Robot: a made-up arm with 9 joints. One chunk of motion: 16 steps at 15 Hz.
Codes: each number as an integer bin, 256 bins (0 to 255) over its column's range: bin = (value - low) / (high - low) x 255, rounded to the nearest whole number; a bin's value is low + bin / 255 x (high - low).
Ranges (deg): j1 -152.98..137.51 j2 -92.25..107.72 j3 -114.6..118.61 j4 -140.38..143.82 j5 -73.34..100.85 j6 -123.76..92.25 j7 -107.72..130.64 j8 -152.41..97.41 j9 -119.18..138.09
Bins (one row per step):
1: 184 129 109 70 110 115 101 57 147
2: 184 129 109 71 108 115 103 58 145
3: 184 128 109 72 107 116 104 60 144
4: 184 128 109 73 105 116 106 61 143
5: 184 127 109 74 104 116 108 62 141
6: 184 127 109 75 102 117 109 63 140
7: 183 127 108 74 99 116 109 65 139
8: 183 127 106 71 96 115 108 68 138
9: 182 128 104 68 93 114 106 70 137
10: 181 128 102 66 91 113 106 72 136
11: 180 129 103 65 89 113 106 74 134
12: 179 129 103 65 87 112 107 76 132
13: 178 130 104 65 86 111 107 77 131
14: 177 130 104 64 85 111 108 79 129
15: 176 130 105 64 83 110 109 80 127
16: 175 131 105 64 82 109 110 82 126
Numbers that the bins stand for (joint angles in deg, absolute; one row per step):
1: 56.63 8.91 -14.91 -62.36 1.80 -26.34 -13.31 -96.57 29.13
2: 56.63 8.91 -14.91 -61.25 0.43 -26.34 -11.44 -95.59 27.11
3: 56.63 8.13 -14.91 -60.14 -0.25 -25.50 -10.51 -93.63 26.10
4: 56.63 8.13 -14.91 -59.02 -1.61 -25.50 -8.64 -92.65 25.09
5: 56.63 7.34 -14.91 -57.91 -2.30 -25.50 -6.77 -91.67 23.08
6: 56.63 7.34 -14.91 -56.79 -3.66 -24.65 -5.83 -90.69 22.07
7: 55.49 7.34 -15.83 -57.91 -5.71 -25.50 -5.83 -88.73 21.06
8: 55.49 7.34 -17.66 -61.25 -7.76 -26.34 -6.77 -85.79 20.05
9: 54.35 8.13 -19.49 -64.59 -9.81 -27.19 -8.64 -83.83 19.04
10: 53.21 8.13 -21.32 -66.82 -11.18 -28.04 -8.64 -81.87 18.03
11: 52.07 8.91 -20.40 -67.94 -12.54 -28.04 -8.64 -79.91 16.01
12: 50.93 8.91 -20.40 -67.94 -13.91 -28.89 -7.70 -77.95 14.00
13: 49.79 9.70 -19.49 -67.94 -14.59 -29.73 -7.70 -76.97 12.99
14: 48.65 9.70 -19.49 -69.05 -15.28 -29.73 -6.77 -75.01 10.97
15: 47.52 9.70 -18.57 -69.05 -16.64 -30.58 -5.83 -74.04 8.95
16: 46.38 10.48 -18.57 -69.05 -17.33 -31.43 -4.90 -72.08 7.94

